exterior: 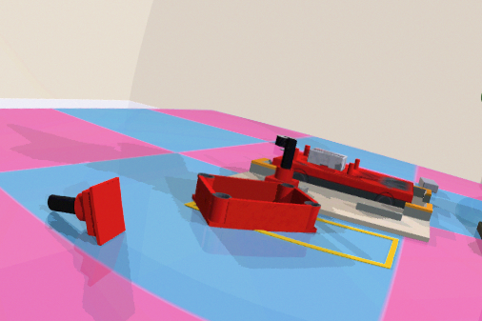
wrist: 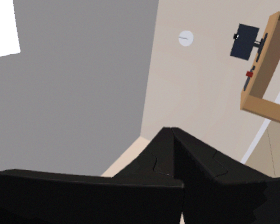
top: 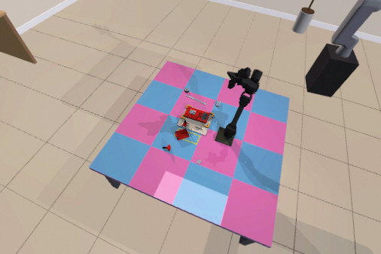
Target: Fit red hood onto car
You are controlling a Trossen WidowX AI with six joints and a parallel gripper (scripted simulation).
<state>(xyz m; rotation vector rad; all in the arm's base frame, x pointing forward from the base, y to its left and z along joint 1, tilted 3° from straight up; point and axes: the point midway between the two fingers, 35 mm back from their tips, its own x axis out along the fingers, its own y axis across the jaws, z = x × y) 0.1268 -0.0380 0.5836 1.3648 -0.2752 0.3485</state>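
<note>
The red hood lies 600 mm below my gripper tip, 230 mm ahead of it and 140 mm to the left of it. From my gripper tip the other things lie so: grey jig 600 mm below, 160 mm ahead, 60 mm to the right; then grey engine block 590 mm below, 200 mm ahead, 80 mm to the right.
</note>
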